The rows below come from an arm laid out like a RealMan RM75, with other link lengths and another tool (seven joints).
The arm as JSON. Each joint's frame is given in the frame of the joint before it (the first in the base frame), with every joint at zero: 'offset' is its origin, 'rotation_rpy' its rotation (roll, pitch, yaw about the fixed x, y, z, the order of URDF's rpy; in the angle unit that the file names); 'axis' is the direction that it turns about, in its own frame. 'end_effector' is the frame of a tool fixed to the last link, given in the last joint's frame.
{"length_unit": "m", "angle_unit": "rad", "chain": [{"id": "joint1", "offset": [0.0, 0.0, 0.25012], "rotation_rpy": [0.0, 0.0, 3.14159], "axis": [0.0, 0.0, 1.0]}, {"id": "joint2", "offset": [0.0, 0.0, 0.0], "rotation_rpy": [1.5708, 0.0, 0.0], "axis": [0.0, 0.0, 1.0]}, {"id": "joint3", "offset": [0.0, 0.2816, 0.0], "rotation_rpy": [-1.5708, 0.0, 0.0], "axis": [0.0, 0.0, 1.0]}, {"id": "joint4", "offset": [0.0, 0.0, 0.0], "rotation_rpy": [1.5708, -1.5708, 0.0], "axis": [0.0, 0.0, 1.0]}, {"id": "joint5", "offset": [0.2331, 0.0, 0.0], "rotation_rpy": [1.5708, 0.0, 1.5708], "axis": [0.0, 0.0, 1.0]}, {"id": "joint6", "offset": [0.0, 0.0, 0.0], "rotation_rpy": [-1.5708, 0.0, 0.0], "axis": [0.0, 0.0, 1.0]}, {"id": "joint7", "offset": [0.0, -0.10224, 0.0], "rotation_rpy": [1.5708, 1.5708, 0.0], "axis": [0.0, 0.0, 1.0]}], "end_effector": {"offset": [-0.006, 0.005, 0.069], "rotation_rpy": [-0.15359, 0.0, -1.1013]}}
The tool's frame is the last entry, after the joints.
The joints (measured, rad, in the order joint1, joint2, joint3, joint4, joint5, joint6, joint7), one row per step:
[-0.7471, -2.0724, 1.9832, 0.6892, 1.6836, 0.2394, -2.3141]
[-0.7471, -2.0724, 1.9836, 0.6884, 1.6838, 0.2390, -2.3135]
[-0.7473, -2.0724, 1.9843, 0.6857, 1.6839, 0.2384, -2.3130]
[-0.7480, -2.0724, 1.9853, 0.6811, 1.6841, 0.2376, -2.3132]
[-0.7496, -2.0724, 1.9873, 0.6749, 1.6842, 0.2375, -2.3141]
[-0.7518, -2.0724, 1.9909, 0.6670, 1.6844, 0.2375, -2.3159]
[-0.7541, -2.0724, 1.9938, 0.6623, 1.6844, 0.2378, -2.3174]
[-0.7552, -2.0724, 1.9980, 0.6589, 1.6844, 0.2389, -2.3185]
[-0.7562, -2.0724, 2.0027, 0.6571, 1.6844, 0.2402, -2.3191]
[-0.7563, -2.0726, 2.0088, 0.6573, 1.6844, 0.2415, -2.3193]
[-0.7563, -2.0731, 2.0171, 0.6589, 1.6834, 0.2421, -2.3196]
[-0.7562, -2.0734, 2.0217, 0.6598, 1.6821, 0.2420, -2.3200]
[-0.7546, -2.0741, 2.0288, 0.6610, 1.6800, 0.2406, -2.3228]
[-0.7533, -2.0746, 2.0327, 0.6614, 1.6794, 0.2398, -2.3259]
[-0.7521, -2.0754, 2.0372, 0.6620, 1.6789, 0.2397, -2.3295]
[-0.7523, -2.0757, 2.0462, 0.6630, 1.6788, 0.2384, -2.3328]
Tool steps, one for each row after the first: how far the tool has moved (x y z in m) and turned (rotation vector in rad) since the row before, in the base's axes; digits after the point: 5 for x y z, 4 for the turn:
[-0.00033, -0.00003, -0.00005, 0.0001, 0.0012, -0.0002]
[-0.00100, -0.00005, -0.00011, 0.0000, 0.0024, 0.0012]
[-0.00153, -0.00001, -0.00017, -0.0001, 0.0033, 0.0025]
[-0.00177, -0.00013, -0.00044, -0.0014, 0.0044, 0.0030]
[-0.00221, -0.00033, -0.00074, -0.0026, 0.0059, 0.0037]
[-0.00087, -0.00018, -0.00059, -0.0023, 0.0036, 0.0012]
[-0.00096, -0.00071, -0.00090, -0.0038, 0.0039, 0.0005]
[-0.00039, -0.00081, -0.00099, -0.0043, 0.0036, -0.0012]
[0.00001, -0.00125, -0.00133, -0.0053, 0.0033, -0.0029]
[0.00060, -0.00162, -0.00177, -0.0061, 0.0027, -0.0044]
[0.00033, -0.00087, -0.00094, -0.0030, 0.0007, -0.0017]
[-0.00013, -0.00151, -0.00142, -0.0034, -0.0004, 0.0006]
[-0.00035, -0.00094, -0.00082, -0.0018, -0.0007, 0.0018]
[-0.00017, -0.00120, -0.00113, -0.0031, -0.0009, 0.0017]
[0.00033, -0.00143, -0.00158, -0.0045, 0.0024, -0.0028]

